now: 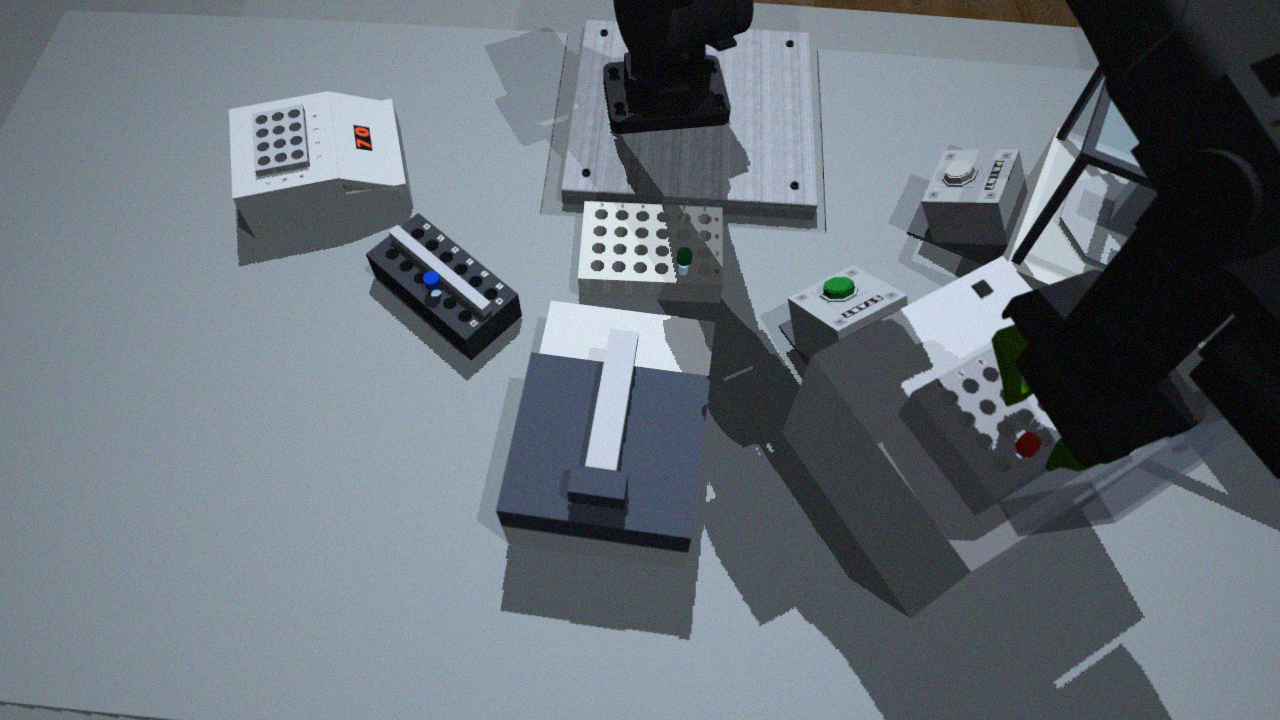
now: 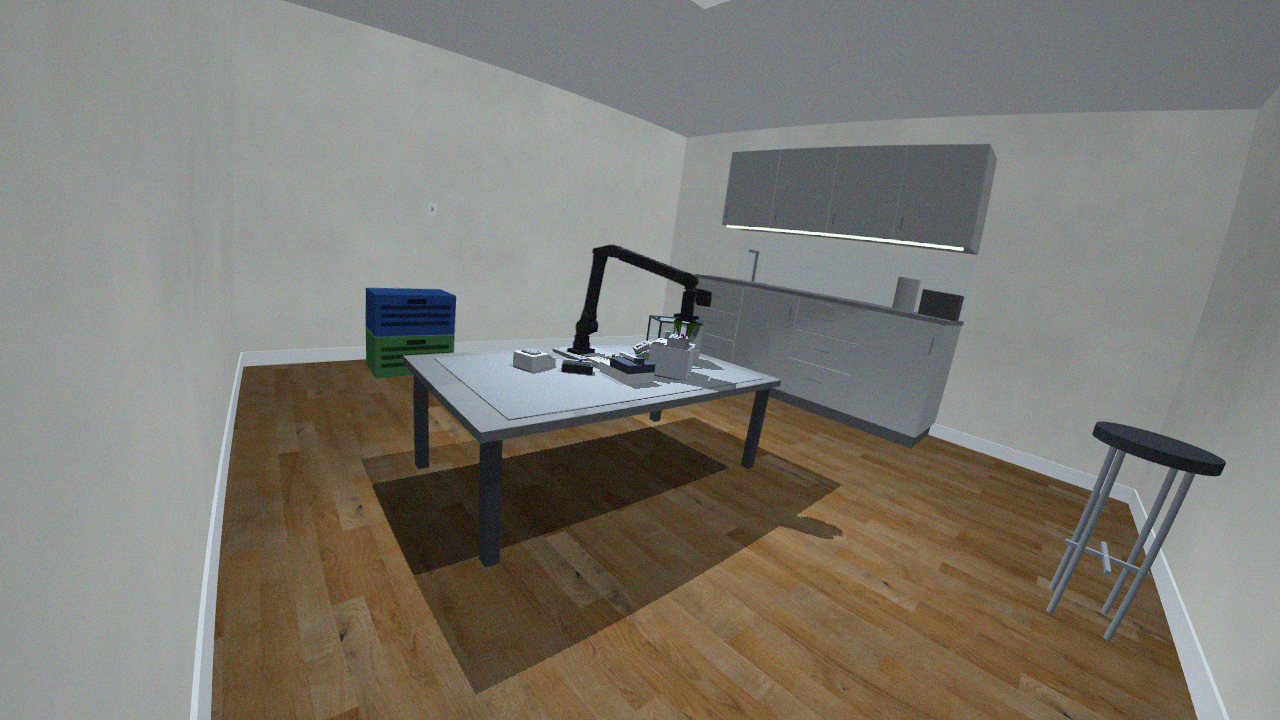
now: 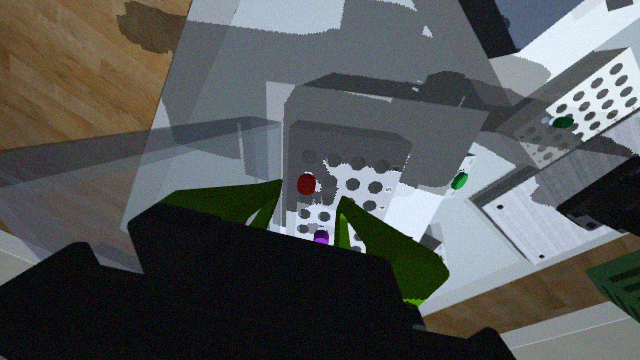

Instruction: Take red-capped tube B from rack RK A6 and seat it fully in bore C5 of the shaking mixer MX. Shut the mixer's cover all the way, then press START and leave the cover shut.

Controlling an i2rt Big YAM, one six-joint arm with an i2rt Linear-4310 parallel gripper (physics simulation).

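Frame: origin at the arm's base, x ahead, y left, z up, level; metres.
Where they show: gripper, fingertip midpoint: (image 1: 1034, 433) (image 2: 683, 337) (image 3: 310, 194); arm's base, link origin: (image 1: 665, 99) (image 2: 580, 351) (image 3: 604, 194).
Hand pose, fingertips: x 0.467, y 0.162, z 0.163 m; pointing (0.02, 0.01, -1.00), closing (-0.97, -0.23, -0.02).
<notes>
Things, the pixels of their centre, and the offset from my fingertips. "spot": a spot on its surface instead.
- red-capped tube, body centre: (image 1: 1017, 456) (image 3: 308, 173) dx +0.008, dy -0.007, dz -0.018 m
- mixer's perforated block, surface spot: (image 1: 970, 390) (image 3: 370, 185) spot: dx -0.044, dy -0.022, dz -0.022 m
- mixer's white body, surface spot: (image 1: 949, 317) spot: dx -0.114, dy -0.008, dz -0.044 m
- purple-capped tube, body centre: (image 3: 322, 224) dx -0.029, dy +0.036, dz -0.018 m
- green button, body centre: (image 1: 839, 290) (image 3: 457, 180) dx -0.190, dy -0.058, dz -0.115 m
- white rack, body centre: (image 1: 651, 251) (image 3: 565, 115) (image 2: 603, 362) dx -0.281, dy -0.202, dz -0.164 m
- green-capped tube, body centre: (image 1: 683, 268) (image 3: 546, 120) dx -0.248, dy -0.179, dz -0.148 m
- black rack, body centre: (image 1: 443, 281) (image 2: 577, 365) dx -0.265, dy -0.391, dz -0.155 m
- blue-capped tube, body centre: (image 1: 435, 292) dx -0.248, dy -0.396, dz -0.146 m
- block marked 70, body centre: (image 1: 320, 156) (image 2: 535, 358) dx -0.415, dy -0.502, dz -0.144 m
- grey-blue lidded device, body centre: (image 1: 614, 414) (image 2: 627, 365) dx -0.105, dy -0.257, dz -0.128 m
- white-button box, surface spot: (image 1: 970, 192) spot: dx -0.274, dy +0.083, dz -0.109 m
The red-capped tube (image 1: 1027, 443) (image 3: 306, 183) stands in a bore of the mixer's perforated block (image 1: 970, 390) (image 3: 364, 178), with only its cap showing. The mixer's white body (image 1: 949, 317) sits at the right of the table. Its see-through cover (image 3: 133, 147) is swung up and open. My gripper (image 1: 1030, 407) (image 3: 310, 194) (image 2: 687, 327) hangs just over the block, its green fingers apart on either side of the red cap and not touching it. A purple-capped tube (image 3: 321, 236) stands in the same block, nearer to me. A green button (image 1: 839, 286) (image 3: 458, 180) sits on a small grey box beside the mixer.
A white rack (image 1: 617, 215) (image 3: 597, 101) holds a green-capped tube (image 1: 683, 256) (image 3: 561, 121). A black rack (image 1: 465, 313) holds a blue-capped tube (image 1: 432, 277). A block marked 70 (image 1: 313, 179), a grey-blue lidded device (image 1: 555, 429) and a white-button box (image 1: 970, 192) stand around.
</notes>
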